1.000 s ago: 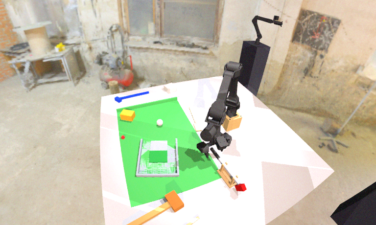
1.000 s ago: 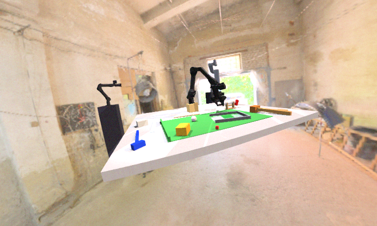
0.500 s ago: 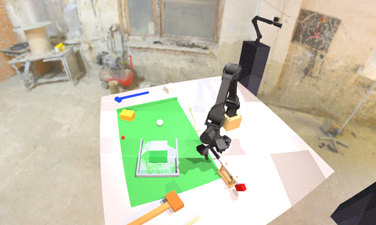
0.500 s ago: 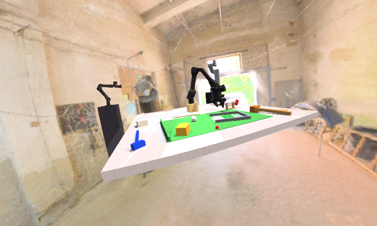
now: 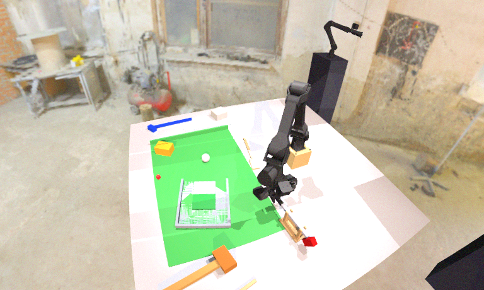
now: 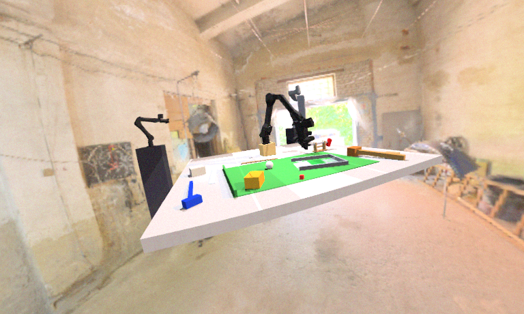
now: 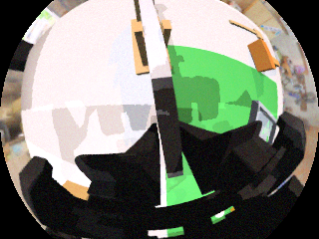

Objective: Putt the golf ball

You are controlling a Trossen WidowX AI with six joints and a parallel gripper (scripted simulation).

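My gripper tip is 11 cm to the right of the red putter, 3 cm below it and 1 cm past it. From my gripper tip the other things lie so: small red cube: 44 cm ahead, 35 cm to the right, 2 cm below; wooden rack: 13 cm to the left, 1 cm behind; white golf ball: 38 cm to the right, 18 cm ahead, 1 cm below.
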